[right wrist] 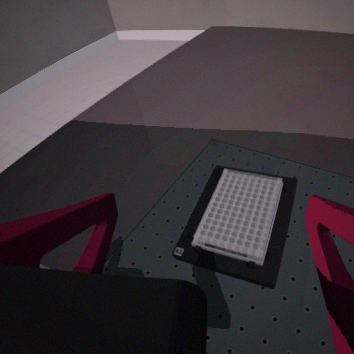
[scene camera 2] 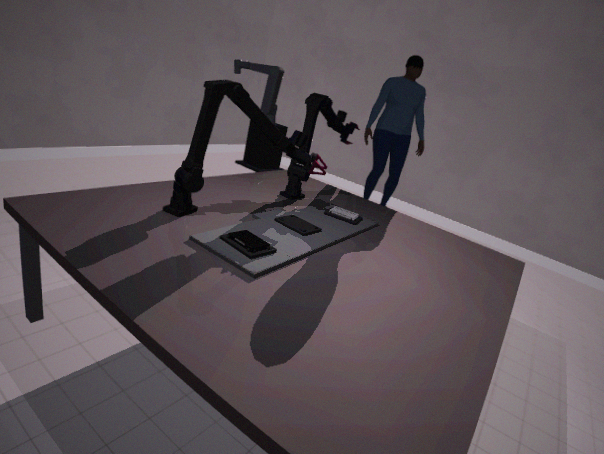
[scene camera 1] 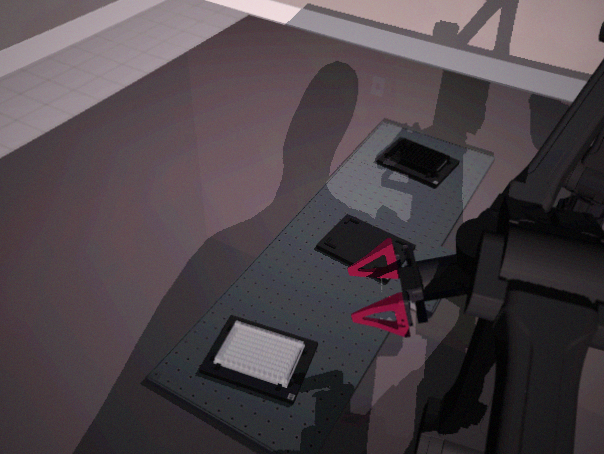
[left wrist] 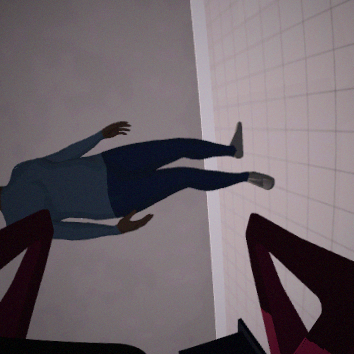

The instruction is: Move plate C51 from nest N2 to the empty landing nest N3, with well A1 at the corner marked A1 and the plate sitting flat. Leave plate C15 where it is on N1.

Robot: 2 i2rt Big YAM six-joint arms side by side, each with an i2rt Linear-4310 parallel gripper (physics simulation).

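A white well plate (scene camera 1: 260, 352) (scene camera 2: 343, 214) (right wrist: 240, 215) sits in a black nest (scene camera 1: 210, 362) (right wrist: 286, 235) at one board end. A black plate (scene camera 1: 419, 156) (scene camera 2: 248, 240) sits in the nest at the other end. No plate or nest number is readable, so I cannot tell which plate is C51. The middle nest (scene camera 1: 345, 240) (scene camera 2: 297, 224) is empty, partly covered by a finger in scene camera 1. My right gripper (scene camera 1: 351, 295) (scene camera 2: 324, 165) (right wrist: 208, 205) is open, above the board; the white plate shows beyond its fingertips. My left gripper (scene camera 2: 355, 135) (left wrist: 150, 222) is open, raised away from the board.
The perforated board (scene camera 1: 280, 295) (scene camera 2: 280, 265) lies on the brown table (scene camera 1: 150, 175) (scene camera 2: 400, 340) and bears all the nests. A person (scene camera 2: 400, 110) (left wrist: 65, 185) stands beyond the table. Large shadows cross the board. A grey stand (scene camera 2: 265, 145) with a bent arm is behind my arms.
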